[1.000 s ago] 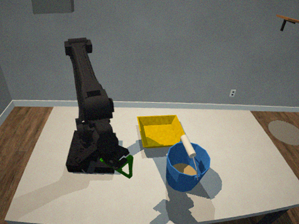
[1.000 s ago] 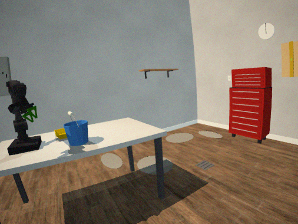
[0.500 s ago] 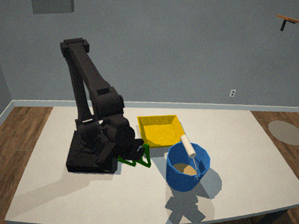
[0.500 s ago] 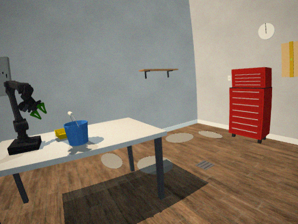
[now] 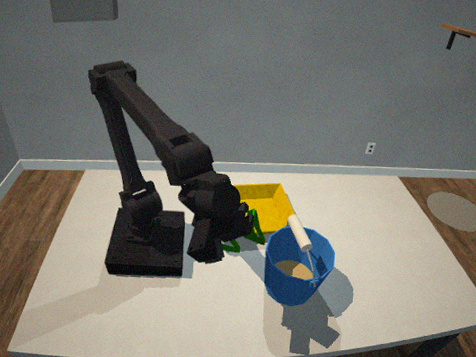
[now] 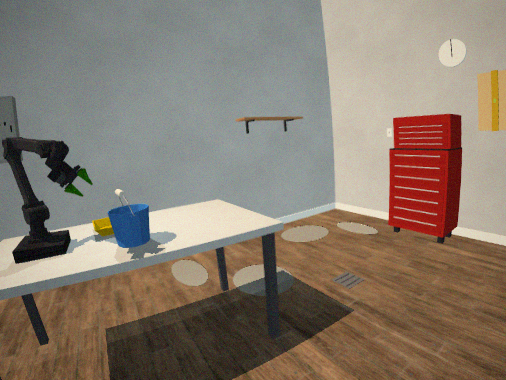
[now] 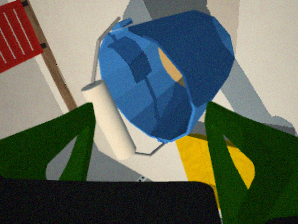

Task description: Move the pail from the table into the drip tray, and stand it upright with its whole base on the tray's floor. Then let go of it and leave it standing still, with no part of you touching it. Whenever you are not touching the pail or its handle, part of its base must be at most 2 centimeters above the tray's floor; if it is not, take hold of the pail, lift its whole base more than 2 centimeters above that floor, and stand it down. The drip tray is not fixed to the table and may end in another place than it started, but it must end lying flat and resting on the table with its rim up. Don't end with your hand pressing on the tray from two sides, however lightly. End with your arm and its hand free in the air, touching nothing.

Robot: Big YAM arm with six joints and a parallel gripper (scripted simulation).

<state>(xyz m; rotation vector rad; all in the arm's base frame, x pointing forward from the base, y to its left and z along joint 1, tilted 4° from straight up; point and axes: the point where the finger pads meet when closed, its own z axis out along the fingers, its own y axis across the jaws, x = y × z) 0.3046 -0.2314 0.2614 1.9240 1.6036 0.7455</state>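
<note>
Right now the pail handle is 150 mm ahead of my hand, 90 mm to the left of it and 80 mm below it. Also, from my hand: blue pail (160 mm ahead, 150 mm below, 90 mm to the left); then yellow drip tray (400 mm to the left, 280 mm below, 70 mm ahead).
</note>
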